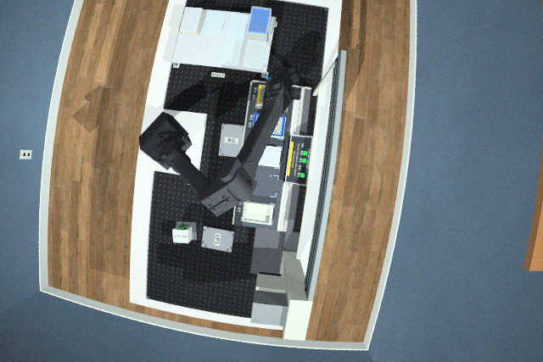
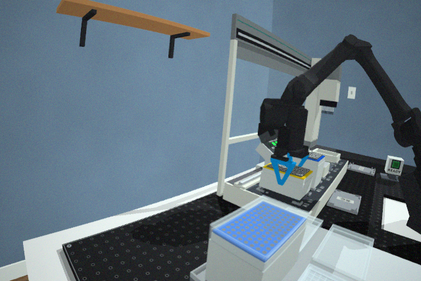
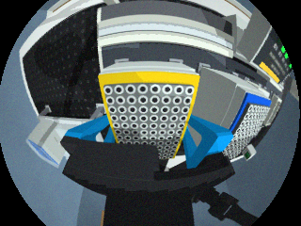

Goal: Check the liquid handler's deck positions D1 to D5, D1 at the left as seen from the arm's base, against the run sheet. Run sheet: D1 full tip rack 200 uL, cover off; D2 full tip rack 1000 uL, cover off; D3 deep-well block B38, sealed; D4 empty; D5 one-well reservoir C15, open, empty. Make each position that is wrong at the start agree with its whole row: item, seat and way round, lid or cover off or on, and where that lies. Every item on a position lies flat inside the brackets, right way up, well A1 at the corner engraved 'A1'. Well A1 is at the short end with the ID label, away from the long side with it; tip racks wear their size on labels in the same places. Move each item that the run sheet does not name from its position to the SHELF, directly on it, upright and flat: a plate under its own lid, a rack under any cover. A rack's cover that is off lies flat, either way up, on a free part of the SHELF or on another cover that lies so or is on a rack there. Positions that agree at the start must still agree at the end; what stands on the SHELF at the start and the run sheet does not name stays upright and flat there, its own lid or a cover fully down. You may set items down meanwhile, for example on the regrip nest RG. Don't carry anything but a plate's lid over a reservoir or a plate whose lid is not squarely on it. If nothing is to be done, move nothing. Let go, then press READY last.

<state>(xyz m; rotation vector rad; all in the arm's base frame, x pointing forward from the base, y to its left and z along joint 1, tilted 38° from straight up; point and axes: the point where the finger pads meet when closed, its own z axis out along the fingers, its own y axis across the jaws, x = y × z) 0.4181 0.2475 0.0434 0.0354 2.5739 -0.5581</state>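
Now: the blue-rimmed tip rack 13 cm to the right of my hand, 3 cm behind it and 2 cm above it. The rest, counted from my hand: frame post 19 cm ahead, 14 cm above, 3 cm to the left; then yellow-rimmed tip rack 1 cm behind, 1 cm above; then white deep-well block 25 cm to the right, 4 cm behind, 2 cm below.
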